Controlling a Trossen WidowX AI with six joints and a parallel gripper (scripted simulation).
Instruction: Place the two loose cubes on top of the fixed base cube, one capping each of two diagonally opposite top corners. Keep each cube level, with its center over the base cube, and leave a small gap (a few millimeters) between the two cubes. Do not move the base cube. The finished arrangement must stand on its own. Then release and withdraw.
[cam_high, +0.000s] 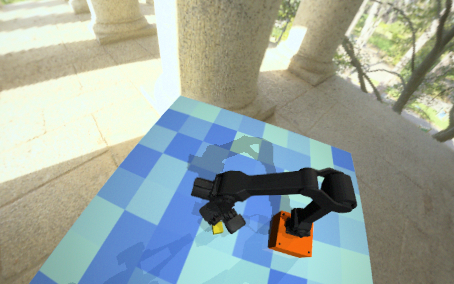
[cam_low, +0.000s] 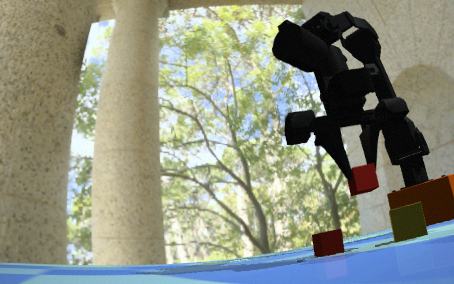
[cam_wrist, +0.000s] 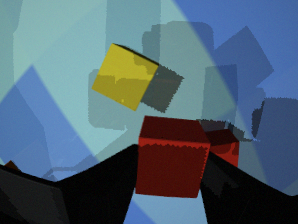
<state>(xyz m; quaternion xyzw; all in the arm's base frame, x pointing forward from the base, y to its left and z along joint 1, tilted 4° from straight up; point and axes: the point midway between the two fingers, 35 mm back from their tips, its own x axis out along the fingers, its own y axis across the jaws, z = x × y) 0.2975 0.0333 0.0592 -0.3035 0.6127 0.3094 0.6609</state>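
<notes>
The yellow base cube is 1 cm behind my gripper tip, 5 cm to the left of it and 7 cm below it.
</notes>
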